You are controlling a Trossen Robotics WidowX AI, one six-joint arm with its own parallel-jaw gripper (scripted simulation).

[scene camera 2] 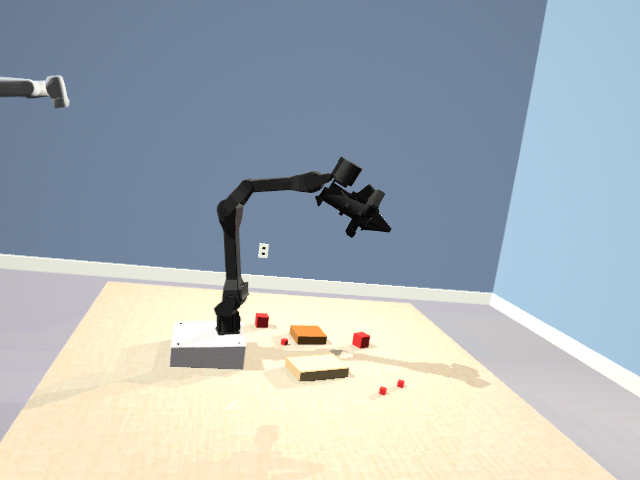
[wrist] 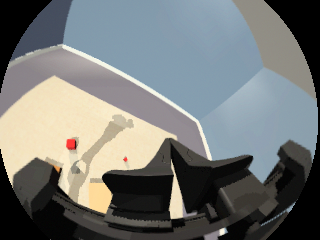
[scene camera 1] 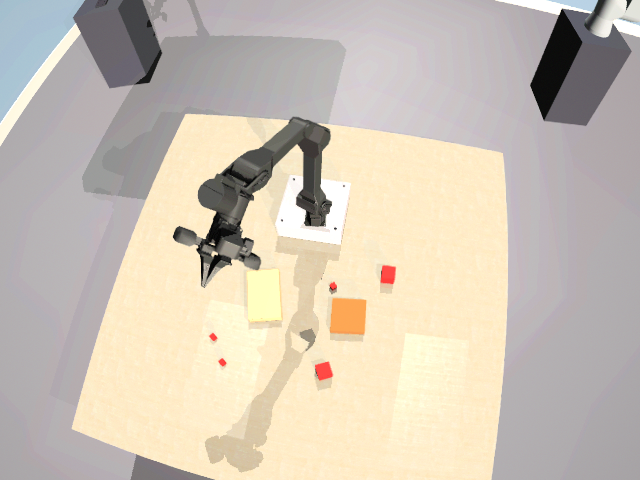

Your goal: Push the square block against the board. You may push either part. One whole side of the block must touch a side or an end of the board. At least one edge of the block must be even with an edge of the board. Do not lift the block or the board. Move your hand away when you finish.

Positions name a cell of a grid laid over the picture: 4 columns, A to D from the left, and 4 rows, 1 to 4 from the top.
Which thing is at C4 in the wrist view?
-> The gripper.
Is the gripper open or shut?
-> Shut.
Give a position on a board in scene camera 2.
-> B4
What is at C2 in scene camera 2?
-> The gripper.
